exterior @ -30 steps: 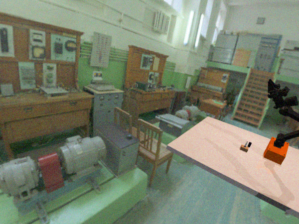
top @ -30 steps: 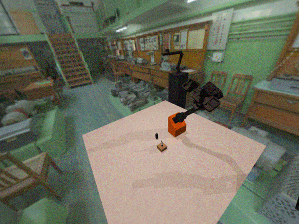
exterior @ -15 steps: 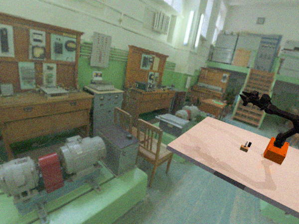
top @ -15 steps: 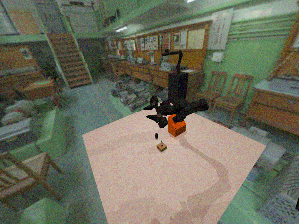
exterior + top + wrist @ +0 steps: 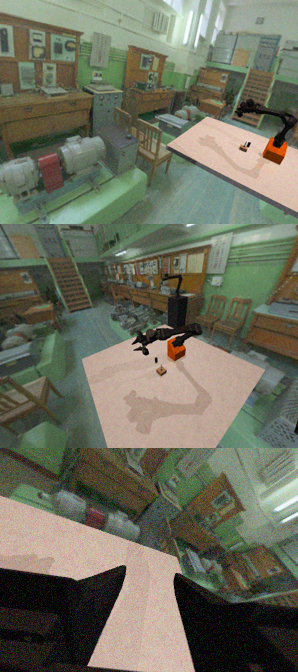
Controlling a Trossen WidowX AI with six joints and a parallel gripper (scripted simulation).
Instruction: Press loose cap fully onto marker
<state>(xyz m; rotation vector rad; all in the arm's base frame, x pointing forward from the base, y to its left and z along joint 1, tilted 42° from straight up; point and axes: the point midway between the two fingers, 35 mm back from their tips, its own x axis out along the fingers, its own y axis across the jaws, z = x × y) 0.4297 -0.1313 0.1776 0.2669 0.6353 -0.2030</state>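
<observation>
The dark marker cap lies 25 cm behind my gripper tip, 6 cm to the right of it and 32 cm below it.
</observation>
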